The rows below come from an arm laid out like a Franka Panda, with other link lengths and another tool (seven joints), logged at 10 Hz.
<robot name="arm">
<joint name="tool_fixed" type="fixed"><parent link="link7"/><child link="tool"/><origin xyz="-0.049 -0.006 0.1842" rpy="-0.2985 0 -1.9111"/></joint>
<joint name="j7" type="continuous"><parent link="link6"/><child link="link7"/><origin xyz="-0.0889 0 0" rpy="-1.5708 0 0"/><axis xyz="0 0 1"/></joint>
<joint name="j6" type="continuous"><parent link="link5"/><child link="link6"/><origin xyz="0 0 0" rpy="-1.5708 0 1.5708"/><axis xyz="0 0 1"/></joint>
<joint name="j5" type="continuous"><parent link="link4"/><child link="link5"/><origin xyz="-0.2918 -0.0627 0" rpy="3.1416 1.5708 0"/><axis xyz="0 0 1"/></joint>
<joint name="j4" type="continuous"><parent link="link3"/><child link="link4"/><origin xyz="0 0.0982 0" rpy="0 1.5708 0"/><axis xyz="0 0 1"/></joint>
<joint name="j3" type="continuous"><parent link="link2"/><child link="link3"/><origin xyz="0.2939 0 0" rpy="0 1.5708 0"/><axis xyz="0 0 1"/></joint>
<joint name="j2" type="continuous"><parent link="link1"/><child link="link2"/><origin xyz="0 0 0" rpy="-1.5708 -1.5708 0"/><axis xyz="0 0 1"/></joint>
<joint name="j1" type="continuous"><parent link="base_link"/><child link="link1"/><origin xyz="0 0 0.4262"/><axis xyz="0 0 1"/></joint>
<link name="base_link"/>
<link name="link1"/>
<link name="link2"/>
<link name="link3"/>
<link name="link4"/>
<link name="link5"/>
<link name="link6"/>
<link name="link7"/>
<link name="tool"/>
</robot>
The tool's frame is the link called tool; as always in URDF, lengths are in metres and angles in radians. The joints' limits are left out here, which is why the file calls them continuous.
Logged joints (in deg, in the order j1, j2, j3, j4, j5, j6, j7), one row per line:
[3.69, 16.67, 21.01, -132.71, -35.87, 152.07, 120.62]
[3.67, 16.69, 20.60, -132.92, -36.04, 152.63, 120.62]
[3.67, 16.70, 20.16, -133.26, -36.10, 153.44, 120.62]
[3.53, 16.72, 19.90, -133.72, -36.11, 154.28, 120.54]
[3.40, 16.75, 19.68, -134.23, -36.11, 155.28, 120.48]
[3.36, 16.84, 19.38, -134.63, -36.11, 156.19, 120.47]
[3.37, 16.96, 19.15, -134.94, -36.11, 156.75, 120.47]
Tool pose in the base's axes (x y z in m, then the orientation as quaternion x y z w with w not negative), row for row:
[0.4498, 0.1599, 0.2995, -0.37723, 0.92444, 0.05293, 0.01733]
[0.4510, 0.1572, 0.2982, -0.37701, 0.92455, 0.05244, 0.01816]
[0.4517, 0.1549, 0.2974, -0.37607, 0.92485, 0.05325, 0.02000]
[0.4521, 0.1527, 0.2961, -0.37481, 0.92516, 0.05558, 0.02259]
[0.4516, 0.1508, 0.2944, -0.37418, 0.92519, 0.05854, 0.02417]
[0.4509, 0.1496, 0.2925, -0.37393, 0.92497, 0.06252, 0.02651]
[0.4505, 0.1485, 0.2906, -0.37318, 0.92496, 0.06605, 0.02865]
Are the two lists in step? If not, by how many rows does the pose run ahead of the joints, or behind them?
The pose runs 1 row behind the joints: the pose in row i belongs to the joints in row i - 1.
